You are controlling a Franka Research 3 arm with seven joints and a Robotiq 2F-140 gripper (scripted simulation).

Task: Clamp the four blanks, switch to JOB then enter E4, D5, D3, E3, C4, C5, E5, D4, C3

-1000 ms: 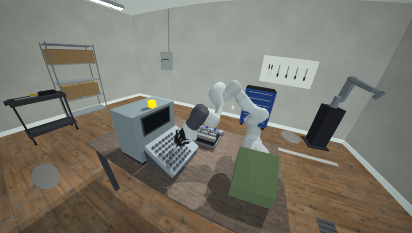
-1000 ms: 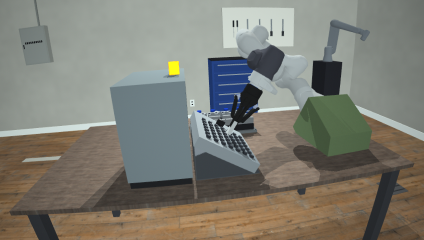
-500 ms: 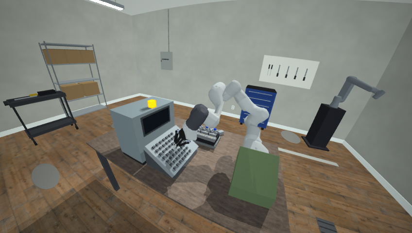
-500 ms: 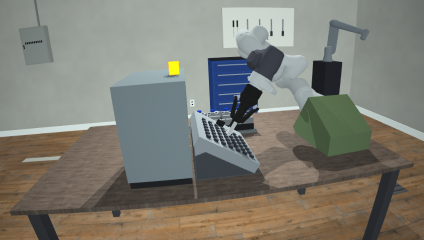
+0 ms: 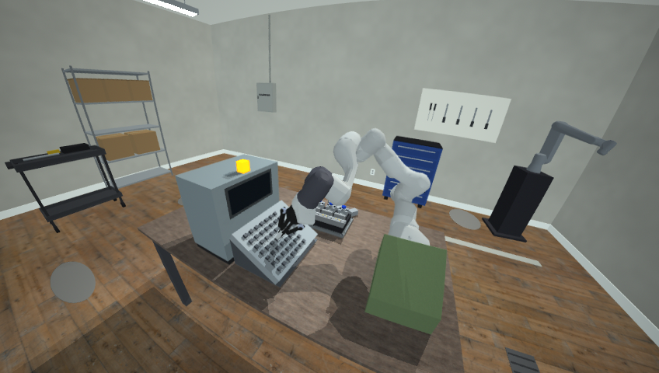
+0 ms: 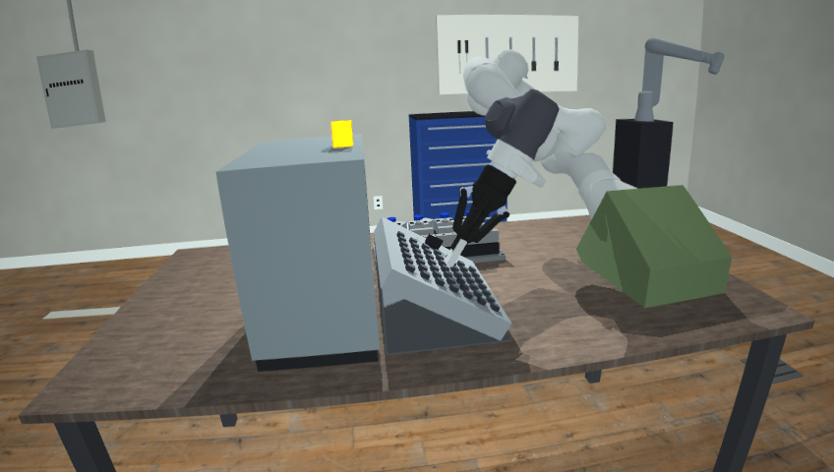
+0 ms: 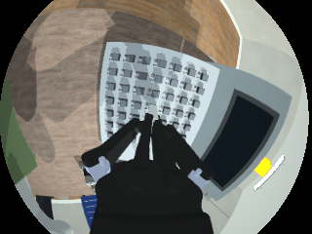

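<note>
The key D3 is 4 cm below my hand, 3 cm to the left of it and 3 cm ahead of it. The rest, counted from my hand: black selector knob (16 cm to the right, 3 cm below, 1 cm ahead); then sloped keypad (8 cm below, 5 cm to the right, 4 cm ahead).
</note>
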